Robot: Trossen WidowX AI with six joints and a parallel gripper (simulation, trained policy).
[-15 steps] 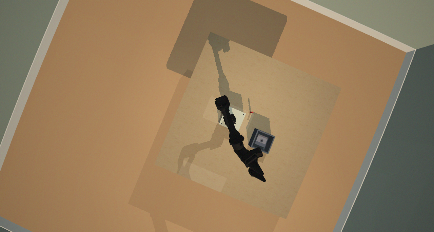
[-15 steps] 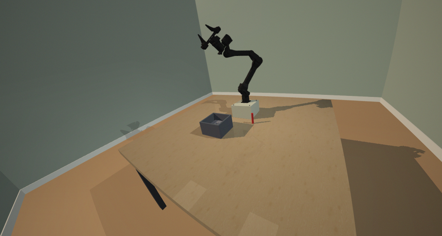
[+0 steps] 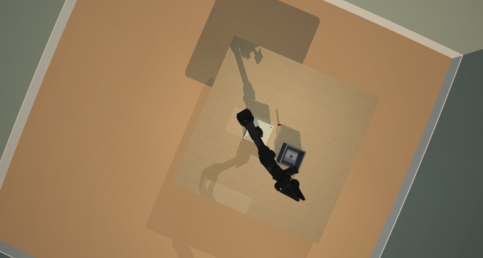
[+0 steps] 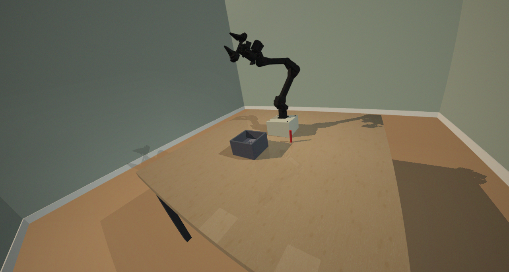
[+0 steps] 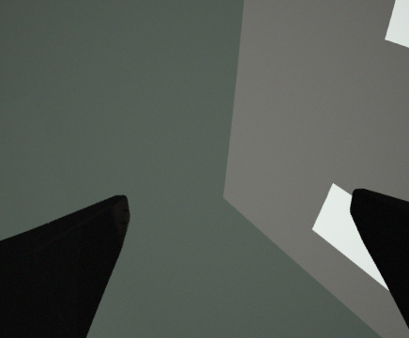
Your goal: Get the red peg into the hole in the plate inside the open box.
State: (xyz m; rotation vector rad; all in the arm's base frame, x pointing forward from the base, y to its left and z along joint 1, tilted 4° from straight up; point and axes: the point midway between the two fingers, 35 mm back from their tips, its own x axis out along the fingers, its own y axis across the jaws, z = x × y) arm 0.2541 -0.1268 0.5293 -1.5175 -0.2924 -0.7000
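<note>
My gripper tip is 10 cm past the red peg, 29 cm to the right of it and 62 cm above it. Also, from my gripper tip: dark box 9 cm ahead, 11 cm to the left, 63 cm below; then grey plate 9 cm ahead, 11 cm to the left, 61 cm below.
</note>
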